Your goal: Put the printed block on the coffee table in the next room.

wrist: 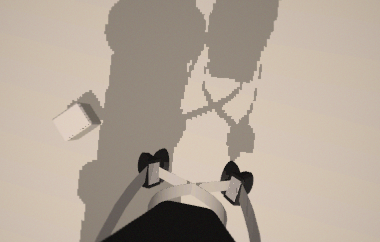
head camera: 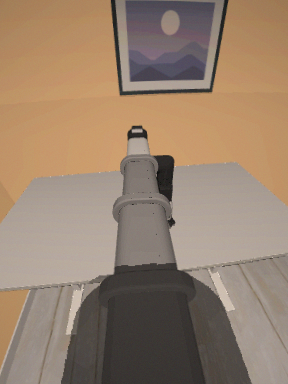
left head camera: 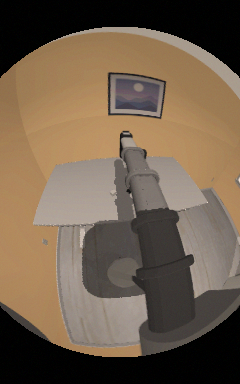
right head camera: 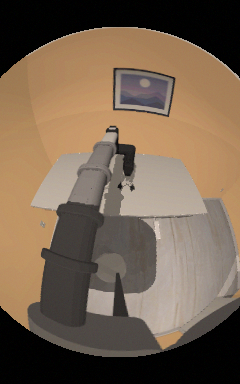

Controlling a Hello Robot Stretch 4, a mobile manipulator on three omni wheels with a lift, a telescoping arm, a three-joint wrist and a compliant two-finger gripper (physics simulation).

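Pixels of known places: gripper, fingertip midpoint: [wrist: 195,168] [right head camera: 125,188]; robot's base at its link origin: [left head camera: 123,271] [right head camera: 110,266].
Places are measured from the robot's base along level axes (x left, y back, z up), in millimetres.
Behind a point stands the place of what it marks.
Observation:
A small whitish block [left head camera: 113,192] {x 62, y -584, z 946 mm} [wrist: 75,121] {x 62, y -597, z 951 mm} lies on the light grey table [head camera: 225,215] {x -424, y -638, z 923 mm} [left head camera: 67,197] {x 428, y -578, z 922 mm} [right head camera: 167,187] {x -442, y -655, z 922 mm} [wrist: 325,175] {x -245, y -582, z 922 mm}. No print on it can be made out. The arm hides it in the head and right head views. My gripper [right head camera: 126,186] {x -87, y -569, z 956 mm} [wrist: 195,168] {x -87, y -569, z 956 mm} is open with nothing between its fingertips. It hangs above the table; in the wrist view the block lies left of the fingertips and further up the picture, apart from them. In the head and left head views the arm largely covers the fingers. I see no second table as the coffee table.
The extended arm [head camera: 145,235] {x -1, y -210, z 1378 mm} [left head camera: 147,195] {x 9, y -206, z 1378 mm} [right head camera: 90,190] {x -14, y -205, z 1377 mm} reaches across the table's front edge. An orange wall with a framed mountain picture [head camera: 167,47] {x -176, y -1162, z 1611 mm} [left head camera: 137,95] {x -184, y -1162, z 1612 mm} [right head camera: 144,91] {x -192, y -1163, z 1612 mm} stands behind the table. Light wood floor [head camera: 265,290] {x -1062, y -572, z -28 mm} [right head camera: 187,250] {x -1228, y -211, z -27 mm} lies in front. Arm shadows cross the table.

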